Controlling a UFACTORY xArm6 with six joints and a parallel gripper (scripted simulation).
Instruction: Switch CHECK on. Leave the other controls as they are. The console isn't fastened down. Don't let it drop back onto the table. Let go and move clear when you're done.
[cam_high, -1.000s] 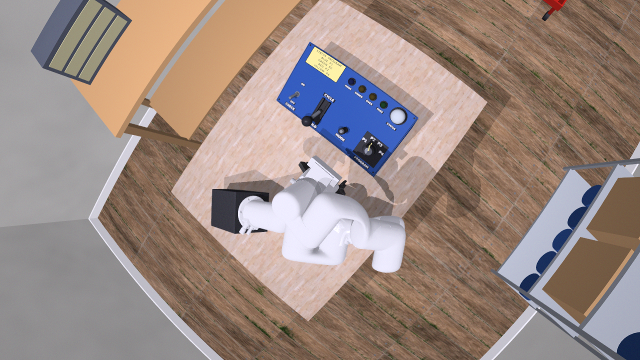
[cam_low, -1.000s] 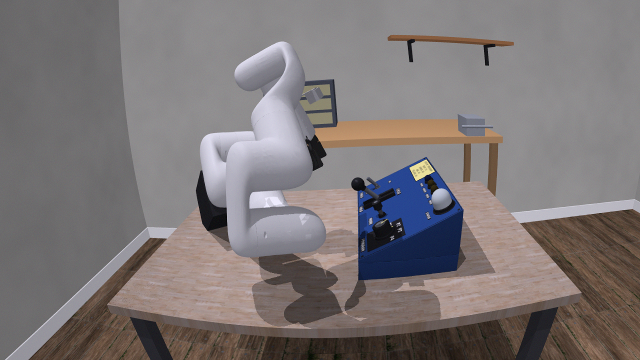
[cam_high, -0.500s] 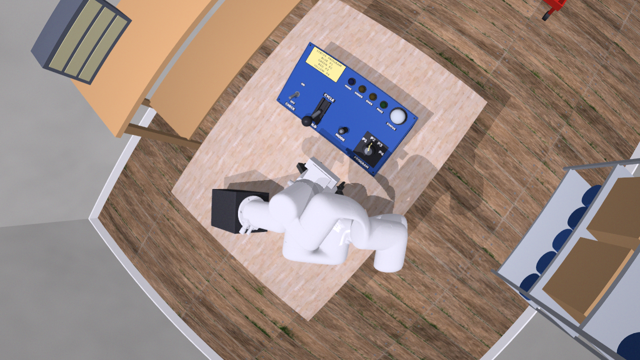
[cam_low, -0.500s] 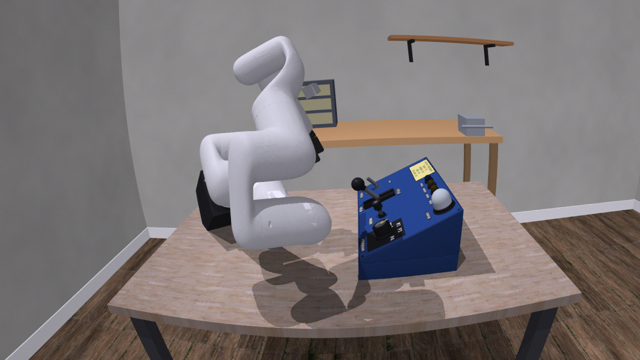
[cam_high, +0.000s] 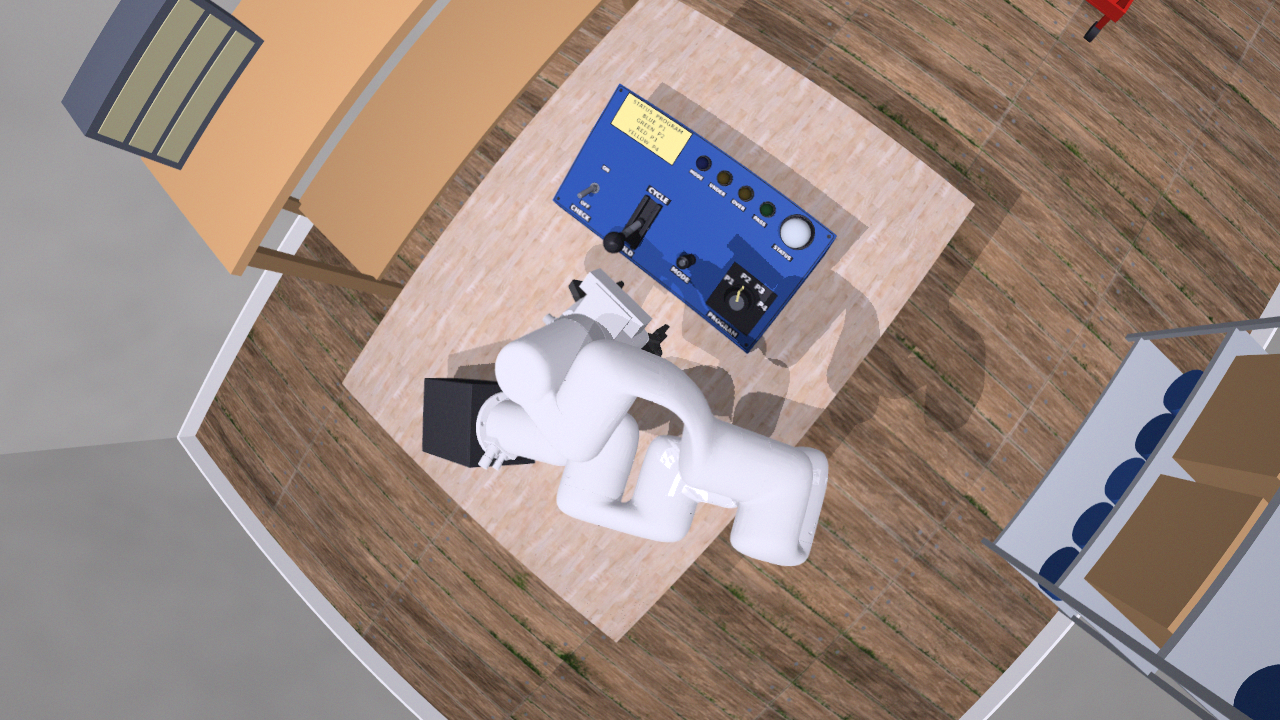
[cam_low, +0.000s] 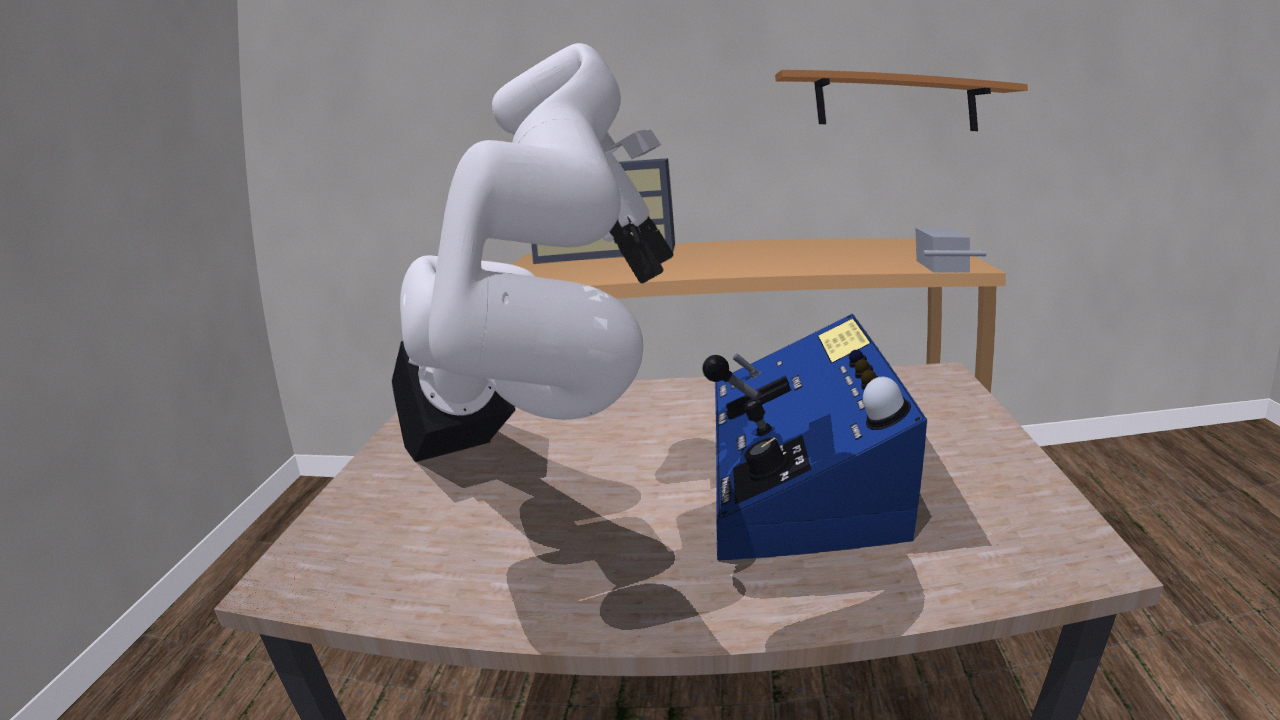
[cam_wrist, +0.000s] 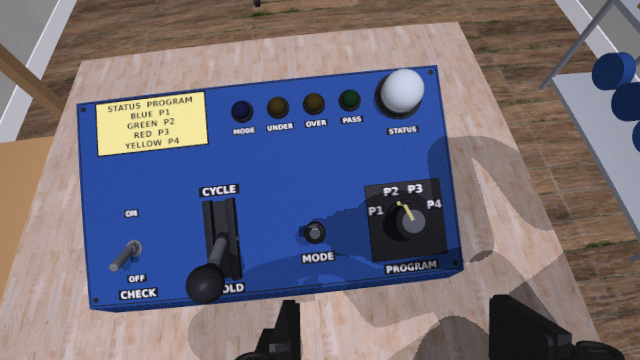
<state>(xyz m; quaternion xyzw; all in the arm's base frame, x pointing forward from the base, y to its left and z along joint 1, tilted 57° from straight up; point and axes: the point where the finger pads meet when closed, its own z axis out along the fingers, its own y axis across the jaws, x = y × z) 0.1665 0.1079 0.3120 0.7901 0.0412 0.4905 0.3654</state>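
The grey check toggle is 23 cm to the left of my hand, 23 cm below it and 19 cm ahead of it. The rest, counted from my hand: hold lever (22 cm below, 14 cm ahead, 12 cm to the left); mode button (22 cm below, 13 cm ahead); program dial (22 cm below, 11 cm to the right, 11 cm ahead).
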